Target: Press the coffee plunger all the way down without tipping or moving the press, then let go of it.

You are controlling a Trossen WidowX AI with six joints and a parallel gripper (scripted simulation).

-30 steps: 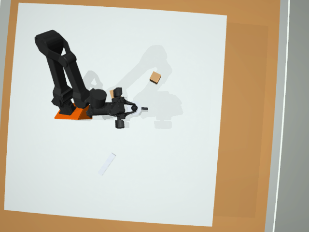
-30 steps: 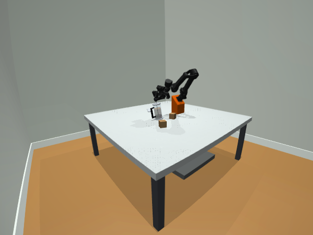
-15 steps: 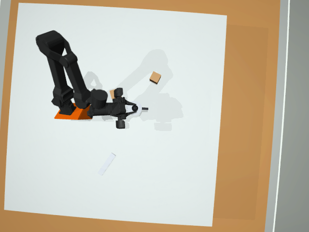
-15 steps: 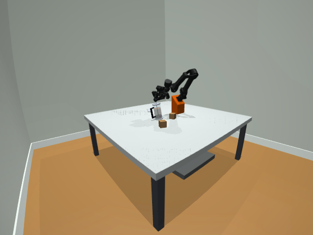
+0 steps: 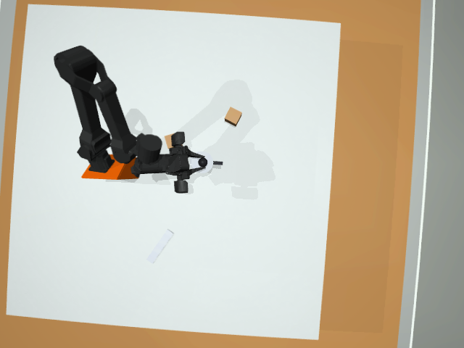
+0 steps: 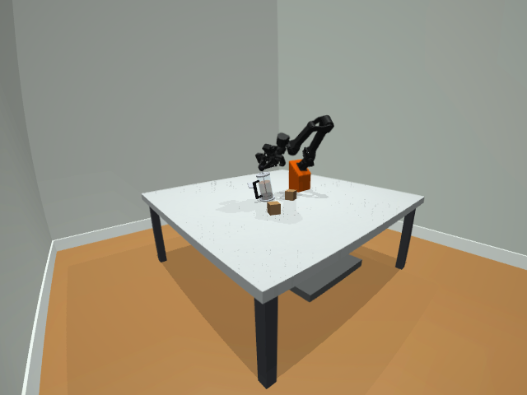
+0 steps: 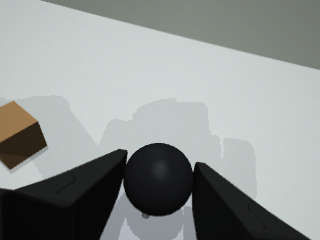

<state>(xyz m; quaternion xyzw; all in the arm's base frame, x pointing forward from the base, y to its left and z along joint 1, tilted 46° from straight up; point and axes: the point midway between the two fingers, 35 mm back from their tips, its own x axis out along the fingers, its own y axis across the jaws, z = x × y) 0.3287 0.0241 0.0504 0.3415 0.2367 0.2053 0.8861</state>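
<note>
Now: gripper tip 9 cm above the coffee press and 1 cm past it.
</note>
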